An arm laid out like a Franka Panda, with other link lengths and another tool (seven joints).
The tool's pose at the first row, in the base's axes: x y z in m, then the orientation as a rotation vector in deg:
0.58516, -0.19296, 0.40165, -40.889, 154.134, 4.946
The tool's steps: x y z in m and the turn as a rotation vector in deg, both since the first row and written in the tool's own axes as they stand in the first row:
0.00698, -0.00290, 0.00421, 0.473, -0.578, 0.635
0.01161, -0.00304, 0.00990, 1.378, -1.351, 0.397
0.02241, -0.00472, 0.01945, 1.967, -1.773, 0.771
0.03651, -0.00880, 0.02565, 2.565, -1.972, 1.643
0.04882, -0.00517, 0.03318, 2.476, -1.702, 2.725
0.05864, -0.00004, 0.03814, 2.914, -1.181, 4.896
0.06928, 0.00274, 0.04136, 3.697, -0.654, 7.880
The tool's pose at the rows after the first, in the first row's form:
0.58229, -0.19814, 0.39534, -39.767, 153.755, 4.661
0.58044, -0.19959, 0.38839, -39.639, 152.797, 3.646
0.57560, -0.20470, 0.37570, -38.872, 152.443, 3.094
0.56818, -0.21395, 0.36505, -37.491, 152.473, 2.580
0.55886, -0.21545, 0.35355, -36.134, 153.125, 2.875
0.54999, -0.21485, 0.34528, -33.205, 154.276, 2.651
0.54105, -0.21694, 0.33843, -29.052, 155.563, 2.162

